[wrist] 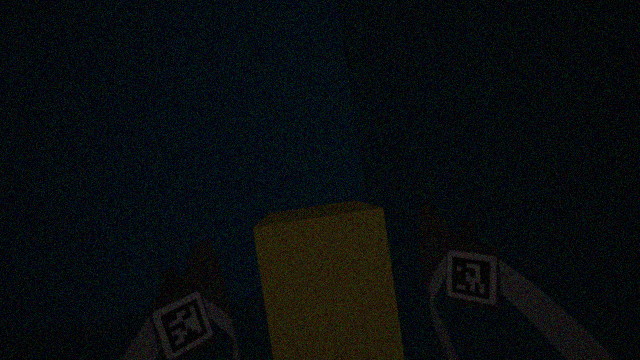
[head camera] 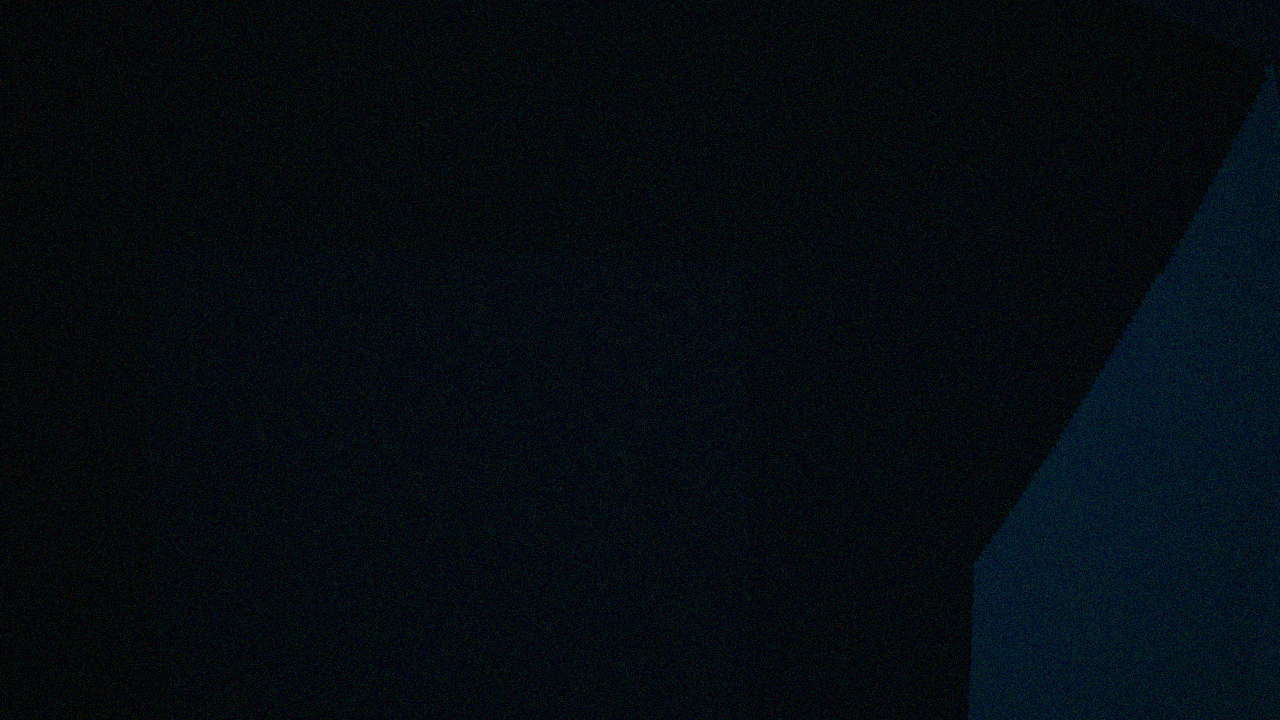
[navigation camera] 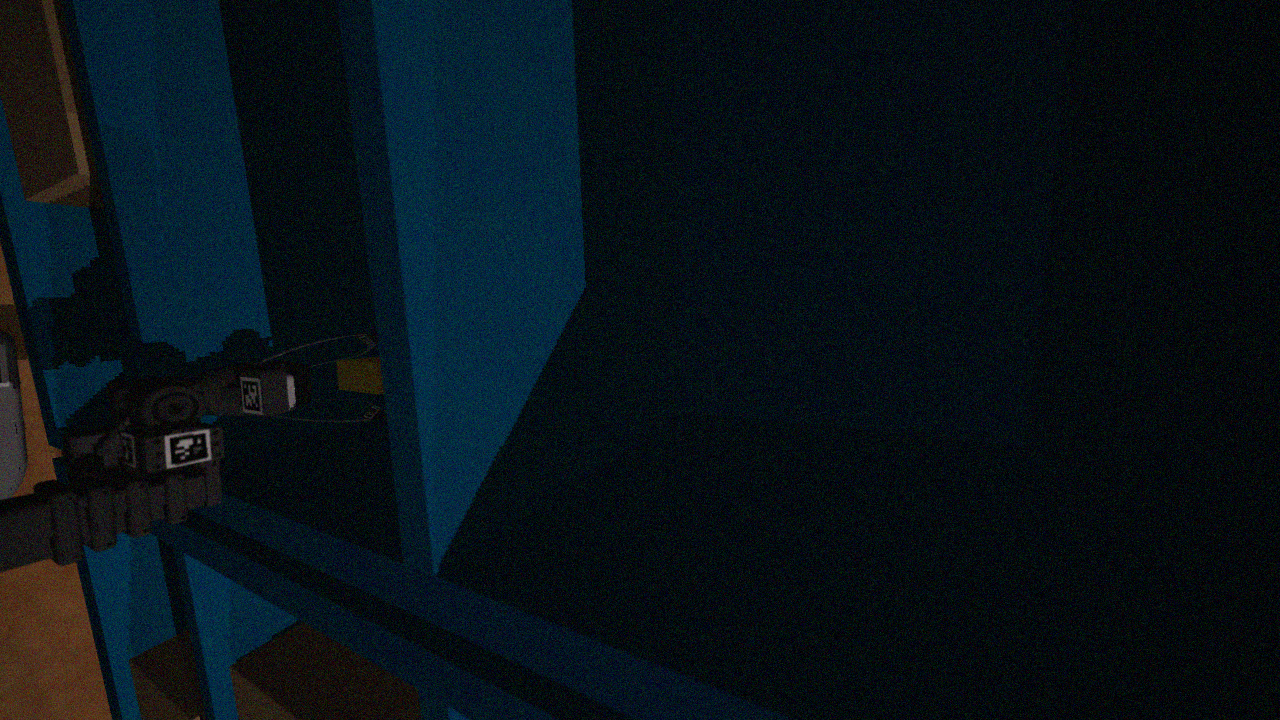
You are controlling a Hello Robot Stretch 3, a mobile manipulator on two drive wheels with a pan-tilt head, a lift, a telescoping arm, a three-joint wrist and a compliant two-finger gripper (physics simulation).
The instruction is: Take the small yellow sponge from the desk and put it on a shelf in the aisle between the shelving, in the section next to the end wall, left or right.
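Places are measured from the robot's base along level axes (x ahead, y left, z up), in centimetres.
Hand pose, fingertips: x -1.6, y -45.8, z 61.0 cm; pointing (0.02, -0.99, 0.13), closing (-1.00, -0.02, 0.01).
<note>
After its pixels a point has its place.
The small yellow sponge (navigation camera: 359, 375) {x -1.5, y -39.5, z 59.0 cm} (wrist: 330, 285) {x -1.8, y -39.5, z 61.0 cm} is between the open fingers of my gripper (navigation camera: 369, 377) (wrist: 319, 251) {x -1.6, y -45.8, z 60.9 cm}, with a dark gap on each side of it in the wrist view. In the navigation view its far end is hidden behind a blue edge of the shelving (navigation camera: 393, 295) {x 7.7, y -19.5, z 98.1 cm}, and the gripper reaches into a dark bay there. The surface under the sponge is too dark to make out, so I cannot tell how it rests. Neither the desk nor the end wall can be made out.
A broad blue panel (navigation camera: 487, 223) {x 13.4, y -26.3, z 99.1 cm} (head camera: 1136, 537) {x 7.1, y -28.4, z 99.1 cm} stands beside the dark bay. A blue rail (navigation camera: 358, 600) {x -17.4, y -22.5, z 87.3 cm} runs below the gripper. Brown boxes (navigation camera: 322, 676) {x -37.7, y -29.4, z 66.3 cm} (navigation camera: 44, 107) {x 34.2, y -19.5, z 27.1 cm} are at the bottom and upper left. A grey object (navigation camera: 10, 438) {x -10.7, y -15.7, z 15.9 cm} shows at the left edge, near the orange-brown floor (navigation camera: 44, 626) {x -46.5, y -19.1, z 0.0 cm}.
</note>
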